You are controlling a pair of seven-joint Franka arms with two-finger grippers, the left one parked.
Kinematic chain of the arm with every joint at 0, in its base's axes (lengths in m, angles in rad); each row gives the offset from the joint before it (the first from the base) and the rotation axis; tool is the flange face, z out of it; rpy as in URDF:
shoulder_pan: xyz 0 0 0.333 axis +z
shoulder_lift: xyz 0 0 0 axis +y
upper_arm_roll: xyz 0 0 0.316 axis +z
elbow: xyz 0.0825 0 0 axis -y
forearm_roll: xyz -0.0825 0 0.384 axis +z
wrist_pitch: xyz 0 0 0 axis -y
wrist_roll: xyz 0.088 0 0 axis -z
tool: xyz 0 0 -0.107 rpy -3.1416 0 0
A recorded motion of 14 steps. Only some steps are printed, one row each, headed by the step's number.
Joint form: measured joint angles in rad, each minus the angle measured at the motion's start. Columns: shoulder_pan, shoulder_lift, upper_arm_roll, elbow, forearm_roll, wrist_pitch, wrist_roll.
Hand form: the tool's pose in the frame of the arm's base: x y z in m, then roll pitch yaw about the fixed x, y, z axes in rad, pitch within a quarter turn. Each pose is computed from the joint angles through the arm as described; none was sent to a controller.
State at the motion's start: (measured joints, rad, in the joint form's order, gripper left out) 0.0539 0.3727 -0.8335 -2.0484 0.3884 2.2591 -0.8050
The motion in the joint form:
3: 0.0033 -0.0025 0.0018 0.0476 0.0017 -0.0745 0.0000
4: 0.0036 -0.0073 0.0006 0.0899 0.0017 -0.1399 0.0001
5: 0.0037 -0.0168 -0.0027 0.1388 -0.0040 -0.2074 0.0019
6: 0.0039 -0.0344 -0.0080 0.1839 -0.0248 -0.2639 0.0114
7: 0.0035 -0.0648 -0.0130 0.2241 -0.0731 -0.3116 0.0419
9: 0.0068 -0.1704 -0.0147 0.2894 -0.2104 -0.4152 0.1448
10: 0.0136 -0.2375 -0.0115 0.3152 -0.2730 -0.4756 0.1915
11: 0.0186 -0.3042 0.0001 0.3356 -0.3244 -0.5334 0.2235
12: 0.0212 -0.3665 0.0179 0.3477 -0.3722 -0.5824 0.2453
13: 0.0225 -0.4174 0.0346 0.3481 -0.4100 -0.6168 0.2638
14: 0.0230 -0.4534 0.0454 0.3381 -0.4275 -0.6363 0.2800
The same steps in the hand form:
3: 0.4448 -0.3894 0.3241 -3.0855 0.0036 -0.1770
4: 0.4527 -0.3880 0.3387 -3.0596 0.0097 -0.1637
5: 0.4604 -0.3877 0.3587 -3.0397 0.0110 -0.1485
6: 0.4649 -0.3890 0.3822 -3.0354 0.0102 -0.1370
7: 0.4648 -0.3918 0.4102 -3.0521 0.0143 -0.1381
9: 0.4513 -0.3932 0.4775 -3.0993 0.0256 -0.1724
10: 0.4397 -0.3896 0.5125 -3.1106 0.0252 -0.1876
11: 0.4276 -0.3833 0.5439 -3.1133 0.0208 -0.1897
12: 0.4154 -0.3761 0.5696 -3.1168 0.0178 -0.1826
13: 0.4044 -0.3699 0.5863 -3.1188 0.0175 -0.1783
14: 0.3963 -0.3652 0.5935 -3.1106 0.0172 -0.1808

